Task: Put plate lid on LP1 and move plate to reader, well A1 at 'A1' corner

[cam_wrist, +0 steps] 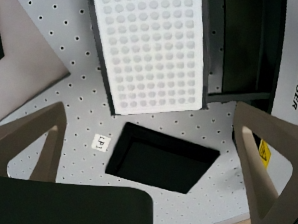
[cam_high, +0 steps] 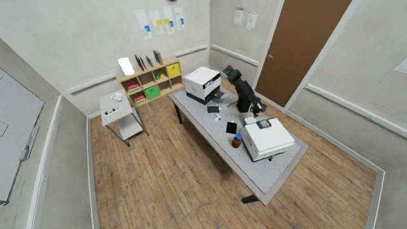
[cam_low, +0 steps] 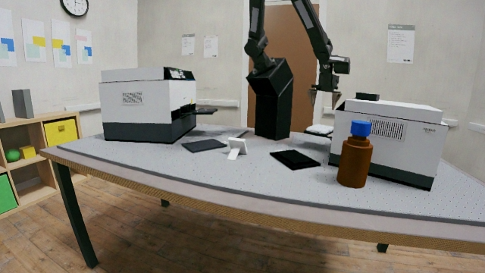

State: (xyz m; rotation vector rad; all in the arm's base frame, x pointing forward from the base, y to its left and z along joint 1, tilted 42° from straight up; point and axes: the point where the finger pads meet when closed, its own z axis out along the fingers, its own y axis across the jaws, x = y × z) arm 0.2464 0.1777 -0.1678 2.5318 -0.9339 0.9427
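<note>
The white well plate is 100 mm below my hand.
</note>
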